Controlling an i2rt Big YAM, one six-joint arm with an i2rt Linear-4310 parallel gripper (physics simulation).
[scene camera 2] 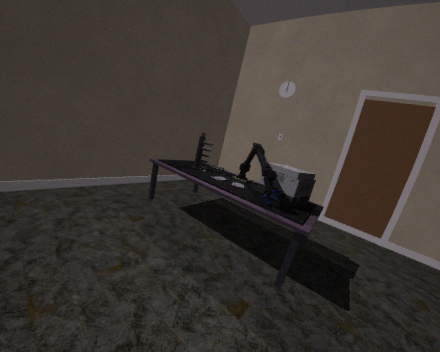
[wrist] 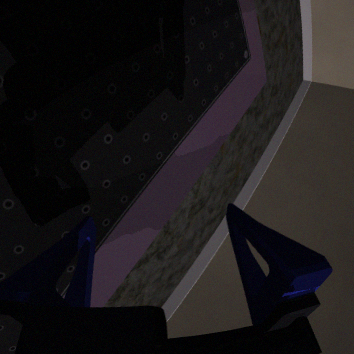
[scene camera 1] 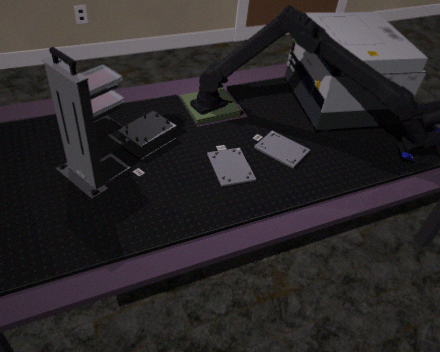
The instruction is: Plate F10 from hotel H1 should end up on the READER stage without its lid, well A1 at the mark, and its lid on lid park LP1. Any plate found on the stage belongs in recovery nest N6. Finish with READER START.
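Places are measured from the arm's base along level axes (x right, y ahead, z up), in millimetres.
Where they show: gripper, between the fingertips: [scene camera 2: 273, 202] [wrist: 159, 216] [scene camera 1: 428, 155]; arm's base, origin of its link: [scene camera 2: 241, 178] [scene camera 1: 208, 105].
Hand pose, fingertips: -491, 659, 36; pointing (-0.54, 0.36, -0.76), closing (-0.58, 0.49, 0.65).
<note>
Things, the pixels of their top centre, and the offset from my fingertips, as dx, dy, dz. "spot": a spot on its surface instead.
- upper plate, centre of its top: [scene camera 1: 93, 77] +966, -538, +276
- lower plate, centre of its top: [scene camera 1: 97, 99] +966, -538, +206
- white-and-grey reader, centre of its top: [scene camera 1: 361, 33] [scene camera 2: 291, 168] -24, -440, +250
- left pad, a spot on its surface: [scene camera 1: 231, 167] spot: +618, -319, -38
- right pad, a spot on its surface: [scene camera 1: 282, 148] spot: +401, -310, -36
- dark raised pegged platform, centre of its top: [scene camera 1: 147, 123] +793, -584, +28
My gripper [scene camera 1: 422, 143] [scene camera 2: 270, 198] [wrist: 159, 216] is open and empty, low near the table's front edge on the reader's side. A grey upright tower, seemingly the hotel [scene camera 1: 70, 120] [scene camera 2: 200, 150], stands at the left. Two pale pinkish plates show behind it, an upper plate [scene camera 1: 104, 80] and a lower plate [scene camera 1: 107, 102]; I cannot tell which is F10. The white-and-grey reader [scene camera 1: 345, 102] [scene camera 2: 300, 185] stands at the right, partly behind the arm. Its stage and any plate on it are hidden. Lid park LP1 and nest N6 cannot be told apart by their labels.
Two light grey pads with corner pegs, a left pad [scene camera 1: 231, 167] and a right pad [scene camera 1: 282, 148], lie mid-table. A dark raised pegged platform [scene camera 1: 147, 128] stands beside the tower. The arm's green base [scene camera 1: 220, 115] is behind them. The purple table edge [wrist: 210, 125] crosses the wrist view.
</note>
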